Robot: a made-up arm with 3 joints. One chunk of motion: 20 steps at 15 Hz.
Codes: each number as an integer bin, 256 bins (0 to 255) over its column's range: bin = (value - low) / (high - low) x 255, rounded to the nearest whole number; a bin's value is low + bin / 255 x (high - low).
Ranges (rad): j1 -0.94..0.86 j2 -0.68..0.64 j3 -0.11..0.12
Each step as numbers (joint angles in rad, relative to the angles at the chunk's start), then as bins.
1 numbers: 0.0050 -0.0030 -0.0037
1 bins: 134 131 118
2 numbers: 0.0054 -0.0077 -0.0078
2 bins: 134 130 113
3 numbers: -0.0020 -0.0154 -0.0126
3 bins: 133 128 108
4 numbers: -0.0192 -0.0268 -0.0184
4 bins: 130 126 102
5 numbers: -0.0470 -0.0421 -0.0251
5 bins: 127 123 94
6 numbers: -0.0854 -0.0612 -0.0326
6 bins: 121 120 86
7 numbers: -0.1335 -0.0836 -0.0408
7 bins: 114 115 77
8 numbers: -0.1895 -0.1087 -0.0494
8 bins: 106 110 67
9 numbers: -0.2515 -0.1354 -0.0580
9 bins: 98 105 58
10 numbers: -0.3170 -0.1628 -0.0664
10 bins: 88 100 48
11 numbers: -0.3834 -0.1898 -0.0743
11 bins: 79 95 40
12 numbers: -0.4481 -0.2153 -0.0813
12 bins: 70 90 32
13 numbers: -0.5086 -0.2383 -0.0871
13 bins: 61 85 25
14 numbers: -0.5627 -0.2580 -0.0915
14 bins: 53 82 21
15 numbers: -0.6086 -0.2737 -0.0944
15 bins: 47 78 17
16 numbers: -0.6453 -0.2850 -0.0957
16 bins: 42 76 16
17 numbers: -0.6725 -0.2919 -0.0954
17 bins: 38 75 16
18 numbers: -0.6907 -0.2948 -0.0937
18 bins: 35 74 18
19 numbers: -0.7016 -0.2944 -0.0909
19 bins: 34 74 21
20 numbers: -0.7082 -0.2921 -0.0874
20 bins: 33 75 25
